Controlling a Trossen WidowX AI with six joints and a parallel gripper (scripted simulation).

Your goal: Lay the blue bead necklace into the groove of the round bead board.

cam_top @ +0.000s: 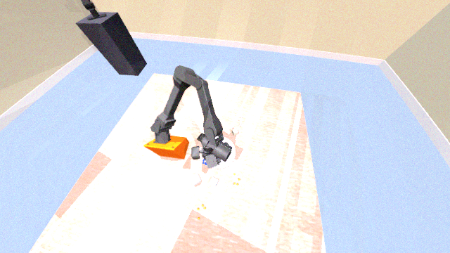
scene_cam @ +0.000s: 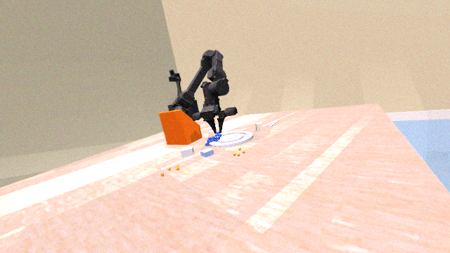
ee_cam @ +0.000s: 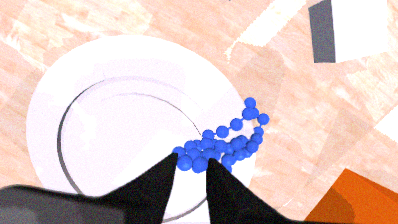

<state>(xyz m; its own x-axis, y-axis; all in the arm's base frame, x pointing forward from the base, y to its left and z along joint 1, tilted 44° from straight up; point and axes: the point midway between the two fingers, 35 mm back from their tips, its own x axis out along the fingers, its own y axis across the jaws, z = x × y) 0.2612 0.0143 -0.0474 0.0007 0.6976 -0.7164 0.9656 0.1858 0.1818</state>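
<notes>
My gripper tip is 30 mm short of the round white bead board, 40 mm to the right of it and 30 mm above it. From my gripper tip the other things lie so: white block 70 mm behind, 130 mm to the right, 30 mm below; light blue cube 30 mm ahead, 130 mm to the right, 30 mm below; beige cube 120 mm ahead, 180 mm to the left, 20 mm below.
</notes>
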